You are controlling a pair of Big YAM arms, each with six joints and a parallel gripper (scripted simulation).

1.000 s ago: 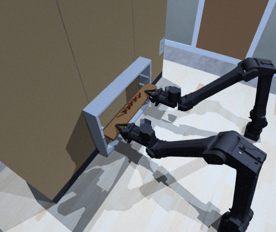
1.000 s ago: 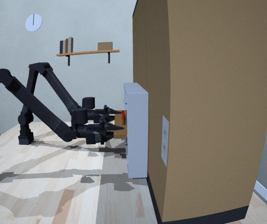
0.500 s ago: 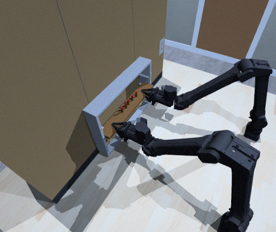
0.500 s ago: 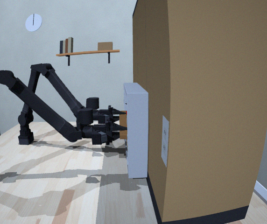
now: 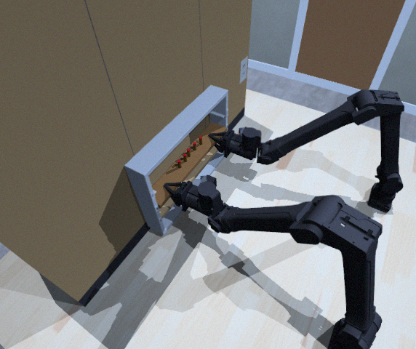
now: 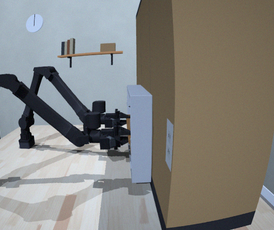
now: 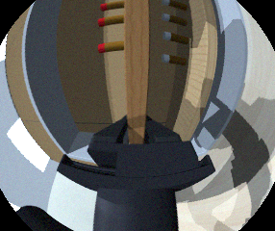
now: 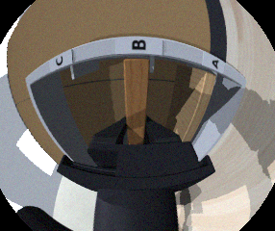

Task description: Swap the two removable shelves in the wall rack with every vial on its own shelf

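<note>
Right now the pale wooden shelf is 10 mm ahead of my left hand, 150 mm to the right of it and 80 mm below it. From my left hand the other things lie so: brown wooden shelf 150 mm to the right; wall rack 10 mm ahead, 150 mm to the right; wall block 200 mm ahead, 150 mm to the right, 250 mm above.
Right now the runner stub is 8 cm to the right of my right hand, 1 cm below it and 1 cm behind it. Round my right hand: brown wooden shelf: 15 cm to the left, 1 cm ahead; pale wooden shelf: 15 cm to the left, 8 cm below, 2 cm ahead; wall rack: 15 cm to the left, 2 cm ahead.
</note>
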